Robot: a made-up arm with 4 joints. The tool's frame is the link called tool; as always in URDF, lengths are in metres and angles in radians.
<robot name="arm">
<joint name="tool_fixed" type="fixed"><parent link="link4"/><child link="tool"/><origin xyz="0.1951 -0.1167 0.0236" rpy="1.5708 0 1.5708"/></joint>
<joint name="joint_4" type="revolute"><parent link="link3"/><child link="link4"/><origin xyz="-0.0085 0.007 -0.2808" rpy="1.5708 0 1.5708"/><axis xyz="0 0 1"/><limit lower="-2.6" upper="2.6"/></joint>
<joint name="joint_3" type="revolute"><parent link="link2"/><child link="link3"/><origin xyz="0.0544 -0.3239 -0.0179" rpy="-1.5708 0 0"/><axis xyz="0 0 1"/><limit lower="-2.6" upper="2.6"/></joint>
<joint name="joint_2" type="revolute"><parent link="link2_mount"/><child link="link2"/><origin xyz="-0.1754 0.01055 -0.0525" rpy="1.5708 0 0"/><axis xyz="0 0 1"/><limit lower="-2.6" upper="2.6"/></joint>
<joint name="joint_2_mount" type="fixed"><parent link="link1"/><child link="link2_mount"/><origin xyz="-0.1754 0.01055 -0.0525" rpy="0 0 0"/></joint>
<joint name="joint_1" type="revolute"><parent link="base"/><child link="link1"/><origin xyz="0 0 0.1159" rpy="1.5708 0 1.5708"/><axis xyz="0 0 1"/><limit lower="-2.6" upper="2.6"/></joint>
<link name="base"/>
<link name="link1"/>
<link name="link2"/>
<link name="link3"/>
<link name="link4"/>
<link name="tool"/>
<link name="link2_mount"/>
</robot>
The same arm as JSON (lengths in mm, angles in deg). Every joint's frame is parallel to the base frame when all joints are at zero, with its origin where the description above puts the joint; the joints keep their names.
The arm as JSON. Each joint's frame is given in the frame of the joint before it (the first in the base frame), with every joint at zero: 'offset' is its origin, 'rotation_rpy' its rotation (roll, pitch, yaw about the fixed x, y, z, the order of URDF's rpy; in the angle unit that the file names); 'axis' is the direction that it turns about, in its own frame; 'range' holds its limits. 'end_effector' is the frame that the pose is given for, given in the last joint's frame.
{"length_unit": "mm", "angle_unit": "deg", "chain": [{"id": "joint_1", "offset": [0.0, 0.0, 115.9], "rotation_rpy": [0.0, 0.0, 0.0], "axis": [1.0, 0.0, 0.0], "range": [-148.97, 148.97]}, {"id": "joint_2", "offset": [-105.0, -350.8, 21.1], "rotation_rpy": [0.0, 0.0, 0.0], "axis": [0.0, 0.0, -1.0], "range": [-148.97, 148.97]}, {"id": "joint_3", "offset": [-323.9, 54.4, 17.9], "rotation_rpy": [0.0, 0.0, 0.0], "axis": [1.0, 0.0, 0.0], "range": [-148.97, 148.97]}, {"id": "joint_4", "offset": [-280.8, -8.5, 7.0], "rotation_rpy": [0.0, 0.0, 0.0], "axis": [0.0, 1.0, 0.0], "range": [-148.97, 148.97]}], "end_effector": {"offset": [-116.7, 23.6, 195.1], "rotation_rpy": [0.0, 0.0, 0.0]}}
